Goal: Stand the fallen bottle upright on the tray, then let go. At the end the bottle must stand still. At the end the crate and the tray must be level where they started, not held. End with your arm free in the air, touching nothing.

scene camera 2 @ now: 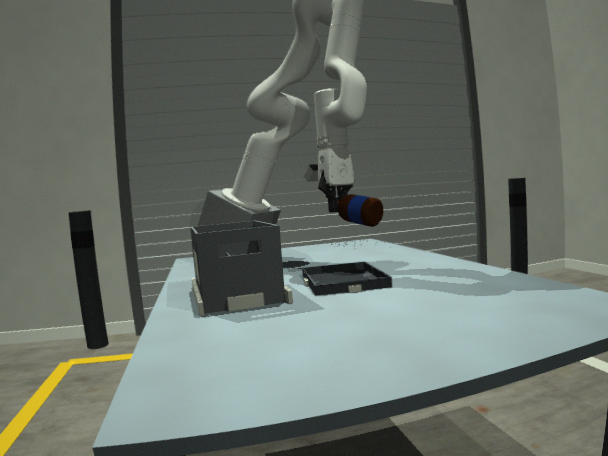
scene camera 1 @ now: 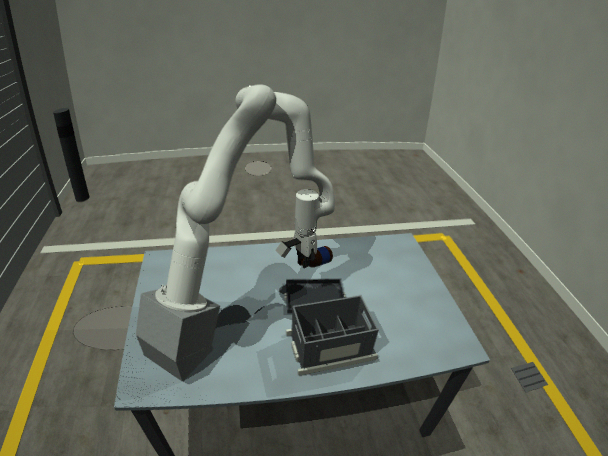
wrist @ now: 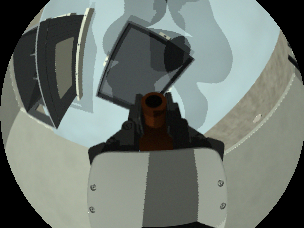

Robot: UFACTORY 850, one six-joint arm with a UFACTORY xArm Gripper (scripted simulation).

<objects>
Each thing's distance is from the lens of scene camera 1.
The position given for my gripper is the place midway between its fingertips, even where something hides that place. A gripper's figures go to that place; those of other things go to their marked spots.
my gripper (scene camera 1: 303,264): 1.61 m
dark grey crate (scene camera 1: 332,314): 1.54 m
</objects>
